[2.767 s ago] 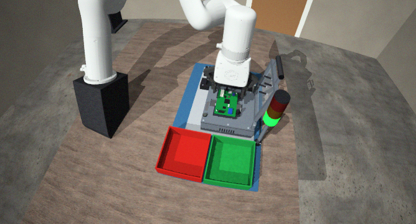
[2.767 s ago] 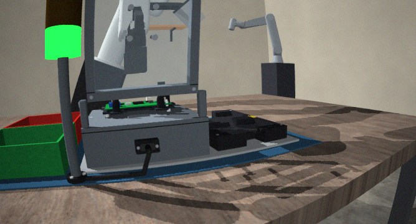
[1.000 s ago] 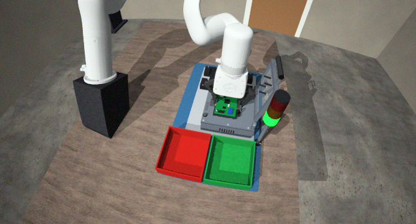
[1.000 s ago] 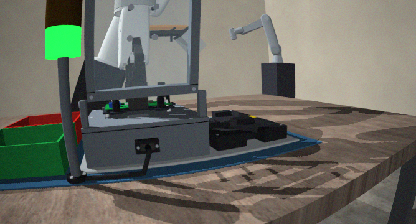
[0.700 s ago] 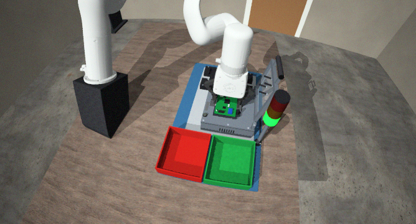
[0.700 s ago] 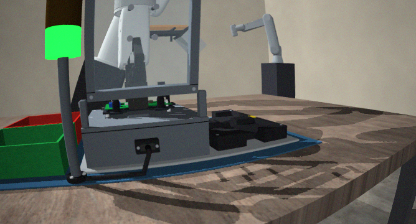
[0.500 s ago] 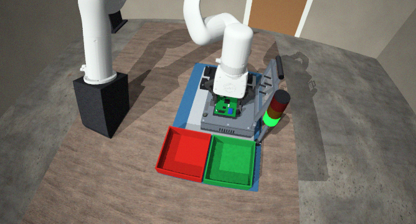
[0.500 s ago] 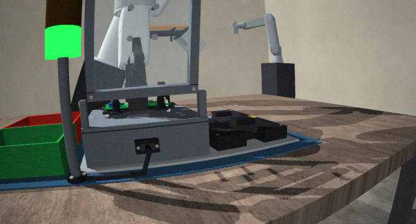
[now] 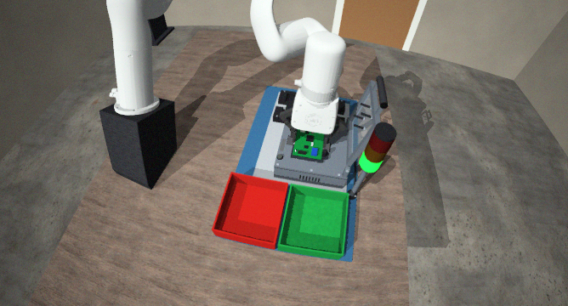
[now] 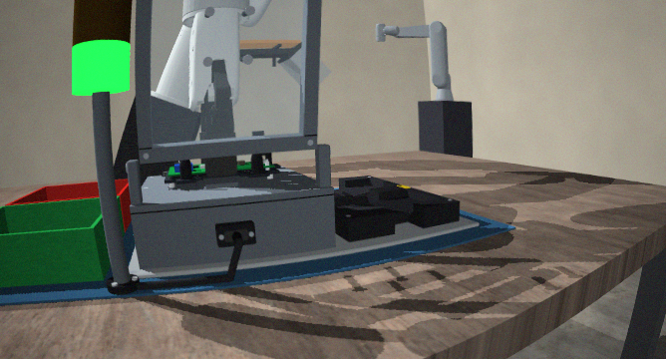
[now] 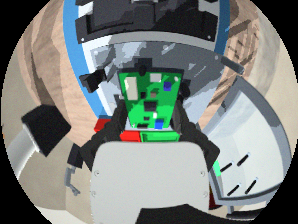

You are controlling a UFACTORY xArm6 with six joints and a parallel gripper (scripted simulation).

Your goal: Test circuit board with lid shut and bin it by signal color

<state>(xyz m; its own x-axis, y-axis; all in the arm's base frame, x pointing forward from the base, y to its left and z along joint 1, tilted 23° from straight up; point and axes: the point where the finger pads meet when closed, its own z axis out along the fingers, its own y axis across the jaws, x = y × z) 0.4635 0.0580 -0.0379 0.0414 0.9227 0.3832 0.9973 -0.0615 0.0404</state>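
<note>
The green circuit board lies 1 cm below my hand. Also, from my hand: plate (1 cm to the left, 1 cm below, 1 cm ahead); clear lid (12 cm ahead, 10 cm above); green bin (20 cm to the right, 7 cm below, 4 cm ahead).
</note>
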